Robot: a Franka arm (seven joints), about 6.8 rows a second.
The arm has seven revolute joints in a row. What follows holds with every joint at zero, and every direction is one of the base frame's.
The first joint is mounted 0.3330 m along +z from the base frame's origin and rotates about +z.
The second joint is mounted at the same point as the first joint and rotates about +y.
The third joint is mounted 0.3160 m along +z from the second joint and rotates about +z.
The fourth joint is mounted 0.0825 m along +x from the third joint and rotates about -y.
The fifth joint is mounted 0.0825 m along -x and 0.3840 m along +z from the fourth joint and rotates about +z.
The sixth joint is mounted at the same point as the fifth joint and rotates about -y.
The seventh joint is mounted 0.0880 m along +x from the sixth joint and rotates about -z.
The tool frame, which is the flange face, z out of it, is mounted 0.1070 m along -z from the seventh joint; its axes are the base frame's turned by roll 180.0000, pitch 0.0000 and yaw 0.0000 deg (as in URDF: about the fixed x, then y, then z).
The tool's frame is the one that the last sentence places.
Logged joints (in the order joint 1, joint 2, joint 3, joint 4, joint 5, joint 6, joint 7), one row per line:
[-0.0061, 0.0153, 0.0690, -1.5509, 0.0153, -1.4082, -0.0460]
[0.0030, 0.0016, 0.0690, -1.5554, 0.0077, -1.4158, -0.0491]
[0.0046, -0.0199, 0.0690, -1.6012, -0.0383, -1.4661, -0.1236]
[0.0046, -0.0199, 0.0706, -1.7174, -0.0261, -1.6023, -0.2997]
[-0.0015, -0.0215, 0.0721, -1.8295, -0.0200, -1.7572, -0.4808]
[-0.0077, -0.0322, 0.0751, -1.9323, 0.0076, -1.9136, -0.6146]
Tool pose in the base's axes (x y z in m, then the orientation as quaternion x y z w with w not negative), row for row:
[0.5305, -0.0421, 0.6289, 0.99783, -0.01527, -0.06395, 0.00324]
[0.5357, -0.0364, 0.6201, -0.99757, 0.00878, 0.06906, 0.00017]
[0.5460, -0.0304, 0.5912, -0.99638, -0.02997, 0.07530, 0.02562]
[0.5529, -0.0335, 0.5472, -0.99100, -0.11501, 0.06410, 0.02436]
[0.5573, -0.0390, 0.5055, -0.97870, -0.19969, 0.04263, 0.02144]
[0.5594, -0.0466, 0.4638, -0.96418, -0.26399, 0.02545, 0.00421]
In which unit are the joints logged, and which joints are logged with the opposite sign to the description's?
The joints are logged in radians. Opposite sign: joint 2, joint 3, joint 5, joint 6.
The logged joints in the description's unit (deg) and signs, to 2 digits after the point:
[-0.35, -0.88, -3.95, -88.86, -0.88, 80.68, -2.64]
[0.17, -0.09, -3.95, -89.12, -0.44, 81.12, -2.81]
[0.26, 1.14, -3.95, -91.74, 2.19, 84.00, -7.08]
[0.26, 1.14, -4.05, -98.40, 1.50, 91.81, -17.17]
[-0.09, 1.23, -4.13, -104.82, 1.15, 100.68, -27.55]
[-0.44, 1.84, -4.30, -110.71, -0.44, 109.64, -35.21]

